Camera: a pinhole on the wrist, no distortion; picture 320 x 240 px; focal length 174.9 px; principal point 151.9 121.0 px. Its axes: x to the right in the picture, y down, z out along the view. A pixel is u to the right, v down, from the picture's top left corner.
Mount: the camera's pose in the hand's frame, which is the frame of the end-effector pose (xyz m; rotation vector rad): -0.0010 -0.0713 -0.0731 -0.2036 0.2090 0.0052
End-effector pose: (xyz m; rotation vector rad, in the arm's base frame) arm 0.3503 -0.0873 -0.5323 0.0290 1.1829 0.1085
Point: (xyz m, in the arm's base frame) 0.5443 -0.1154 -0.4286
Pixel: 99.0 108.4
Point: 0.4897 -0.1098 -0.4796
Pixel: 116.9 119.6
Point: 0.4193 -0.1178 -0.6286
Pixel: 277.5 128.1
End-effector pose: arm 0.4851 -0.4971 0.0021 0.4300 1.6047 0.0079
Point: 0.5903 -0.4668 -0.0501
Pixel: 168.8 187.5
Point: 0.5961 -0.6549 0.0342
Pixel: 40.2 47.7
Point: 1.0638 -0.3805 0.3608
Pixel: 16.1 218.4
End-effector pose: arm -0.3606 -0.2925 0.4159 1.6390 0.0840 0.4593
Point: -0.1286 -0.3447 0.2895
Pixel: 250.3 8.5
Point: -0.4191 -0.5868 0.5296
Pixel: 53.4 208.4
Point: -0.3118 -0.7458 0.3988
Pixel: 77.5 121.2
